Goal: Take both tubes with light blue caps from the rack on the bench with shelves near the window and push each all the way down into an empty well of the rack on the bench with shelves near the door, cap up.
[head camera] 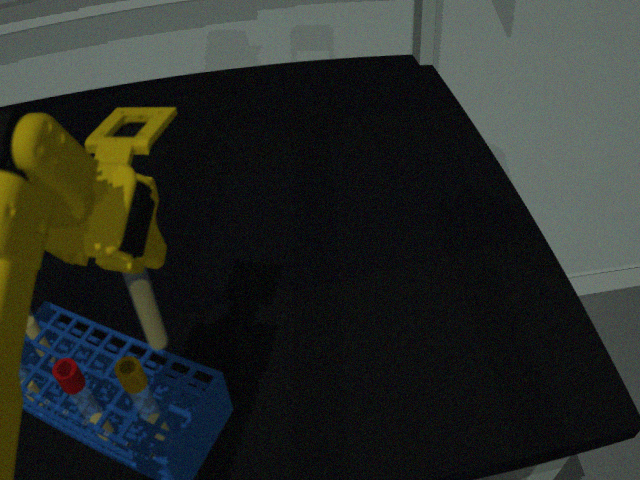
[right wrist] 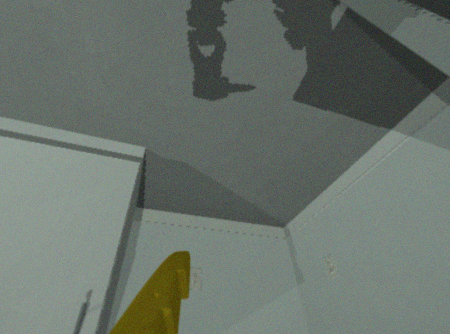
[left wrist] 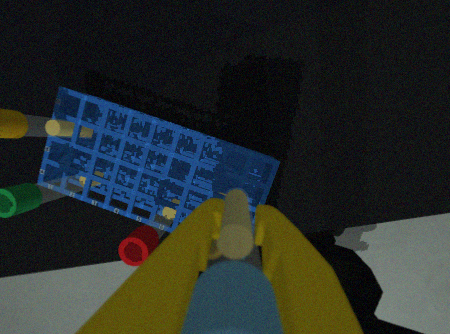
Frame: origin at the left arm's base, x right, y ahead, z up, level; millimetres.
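Where they show: left hand, its tool point: [head camera: 136,259] [left wrist: 222,214]; right hand, its tool point: [right wrist: 189,268].
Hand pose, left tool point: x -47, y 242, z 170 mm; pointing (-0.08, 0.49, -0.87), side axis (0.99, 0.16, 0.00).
Things, the pixels of their top centre, and the offset from my left tool point. "spot": a spot on its surface instead. Level surfaces: height alone.
- tube, centre of its top: [head camera: 119,227] dx +7, dy -12, dz +38 mm
- light blue cap, a spot on its surface: [left wrist: 232,302] spot: dx +6, dy -3, dz +32 mm
- blue rack, a spot on its surface: [head camera: 209,413] [left wrist: 265,190] spot: dx +32, dy -15, dz -144 mm
- red cap, centre of its top: [left wrist: 132,250] [head camera: 64,367] dx -46, dy -61, dz -63 mm
- green cap, centre of its top: [left wrist: 3,202] dx -134, dy -57, dz -63 mm
- black bench top, height of its surface: dz -183 mm
My left gripper [head camera: 135,264] [left wrist: 239,207] is shut on a tube [head camera: 149,315] [left wrist: 235,242] with a light blue cap [left wrist: 232,302]. The cap is nearest the wrist camera and the pale rounded end points down, slanting in the head view. In the head view this end shows against the far long edge of the blue rack [head camera: 209,413] [left wrist: 242,172]; the tube appears to be above the rack, outside its wells. Many rack wells look empty. My right gripper [right wrist: 182,262] shows one notched jaw, so it is fully open, away from the rack. A second light blue cap does not show.
The rack holds tubes with a red cap [head camera: 69,376] [left wrist: 138,245], a yellow cap [head camera: 131,374] [left wrist: 12,124] and a green cap [left wrist: 20,200]. It stands on a black bench top [head camera: 387,258]. A pale wall [head camera: 542,129] stands beyond the bench's right edge.
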